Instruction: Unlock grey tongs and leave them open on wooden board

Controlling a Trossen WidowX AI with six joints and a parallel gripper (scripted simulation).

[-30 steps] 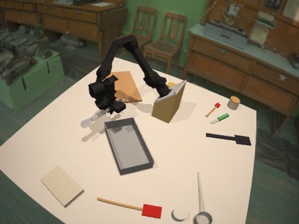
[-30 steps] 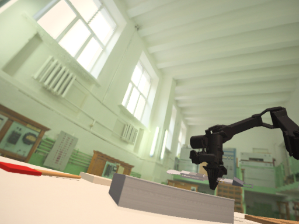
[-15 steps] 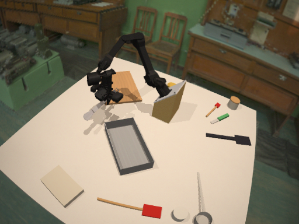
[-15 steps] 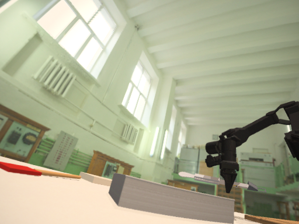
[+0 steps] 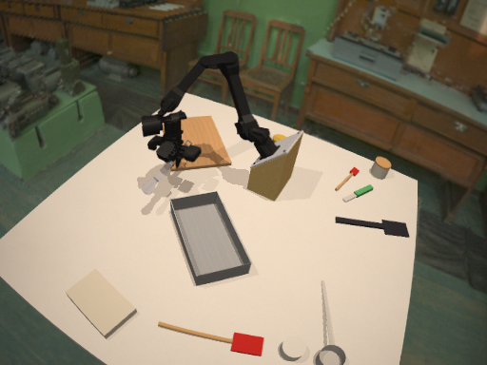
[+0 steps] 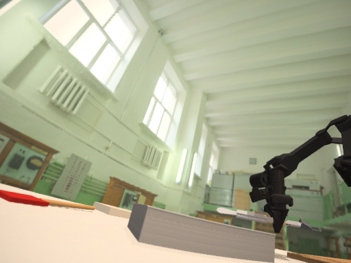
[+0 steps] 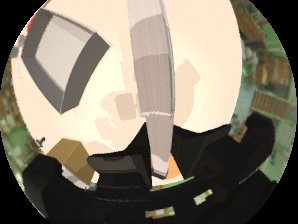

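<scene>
The wooden board lies 24 cm behind my gripper tip, 9 cm to the right of it and 6 cm below it. Round my gripper tip: pale slab (54 cm ahead, 14 cm to the left, 5 cm below); then red spatula (46 cm to the left, 43 cm ahead, 6 cm below); then grey roasting tin (25 cm to the left, 16 cm ahead, 4 cm below).
</scene>
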